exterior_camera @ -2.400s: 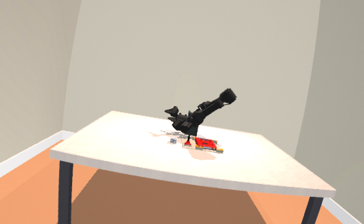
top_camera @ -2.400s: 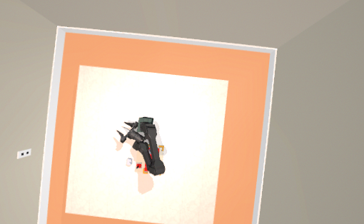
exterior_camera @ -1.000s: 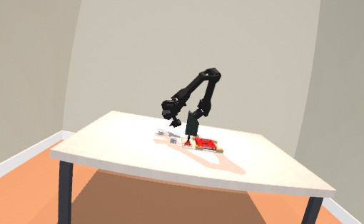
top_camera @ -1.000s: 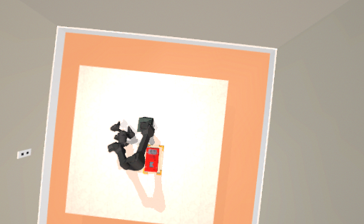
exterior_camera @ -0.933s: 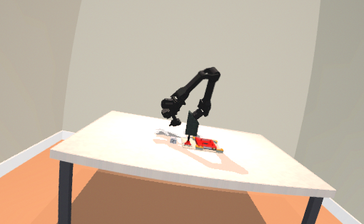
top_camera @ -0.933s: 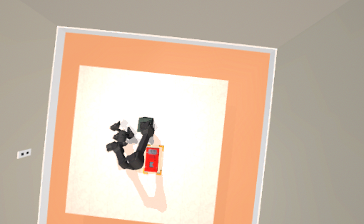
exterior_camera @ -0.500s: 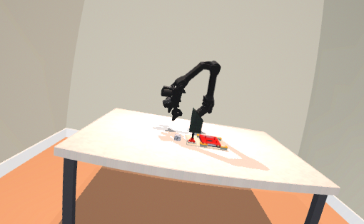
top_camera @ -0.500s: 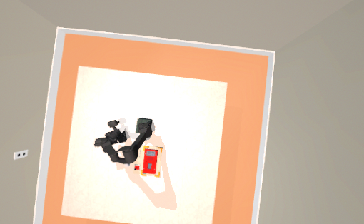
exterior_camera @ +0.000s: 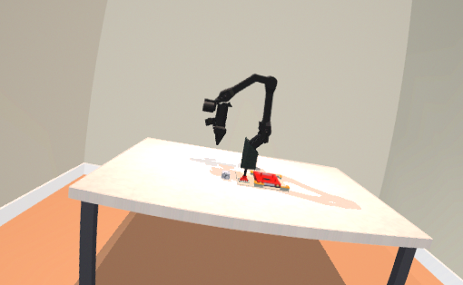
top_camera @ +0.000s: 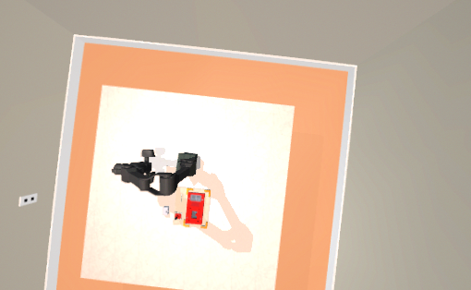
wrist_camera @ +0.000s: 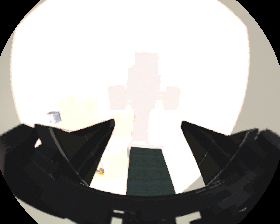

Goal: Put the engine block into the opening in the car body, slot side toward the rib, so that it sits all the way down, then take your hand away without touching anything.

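My gripper tip is now 31 cm short of the grey engine block, 6 cm to the right of it and 9 cm above it.
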